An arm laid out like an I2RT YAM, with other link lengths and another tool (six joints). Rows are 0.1 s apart.
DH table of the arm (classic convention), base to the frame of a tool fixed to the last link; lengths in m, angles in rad. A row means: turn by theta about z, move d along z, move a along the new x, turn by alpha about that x. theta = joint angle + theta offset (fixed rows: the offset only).
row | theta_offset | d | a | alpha
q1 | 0 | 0.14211 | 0.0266 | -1.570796
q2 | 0 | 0 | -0.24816 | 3.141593
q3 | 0.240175 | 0 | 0.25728 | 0
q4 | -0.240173 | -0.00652 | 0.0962 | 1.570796
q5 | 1.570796 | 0.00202 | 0 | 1.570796
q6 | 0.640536 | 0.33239 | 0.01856 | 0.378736
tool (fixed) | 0 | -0.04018 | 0 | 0
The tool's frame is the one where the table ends.
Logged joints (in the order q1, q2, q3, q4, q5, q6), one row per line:
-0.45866, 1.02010, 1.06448, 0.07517, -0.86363, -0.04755
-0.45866, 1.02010, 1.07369, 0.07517, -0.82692, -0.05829
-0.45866, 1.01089, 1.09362, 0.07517, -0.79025, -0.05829
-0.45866, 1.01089, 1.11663, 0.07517, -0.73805, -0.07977
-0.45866, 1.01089, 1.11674, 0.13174, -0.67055, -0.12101
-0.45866, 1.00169, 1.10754, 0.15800, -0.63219, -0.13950
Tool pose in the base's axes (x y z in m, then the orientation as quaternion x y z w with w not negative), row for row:
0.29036, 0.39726, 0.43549, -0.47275, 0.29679, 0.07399, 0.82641
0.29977, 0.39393, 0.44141, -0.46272, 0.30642, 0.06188, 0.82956
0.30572, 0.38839, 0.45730, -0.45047, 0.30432, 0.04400, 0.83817
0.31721, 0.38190, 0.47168, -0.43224, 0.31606, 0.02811, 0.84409
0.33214, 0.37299, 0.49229, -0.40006, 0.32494, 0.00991, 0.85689
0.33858, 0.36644, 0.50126, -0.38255, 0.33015, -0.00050, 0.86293
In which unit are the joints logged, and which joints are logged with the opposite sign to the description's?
The joints are logged in radians. Opposite sign: q1, q6.
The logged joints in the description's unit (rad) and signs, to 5 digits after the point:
0.45866, 1.02010, 1.06448, 0.07517, -0.86363, 0.04755
0.45866, 1.02010, 1.07369, 0.07517, -0.82692, 0.05829
0.45866, 1.01089, 1.09362, 0.07517, -0.79025, 0.05829
0.45866, 1.01089, 1.11663, 0.07517, -0.73805, 0.07977
0.45866, 1.01089, 1.11674, 0.13174, -0.67055, 0.12101
0.45866, 1.00169, 1.10754, 0.15800, -0.63219, 0.13950

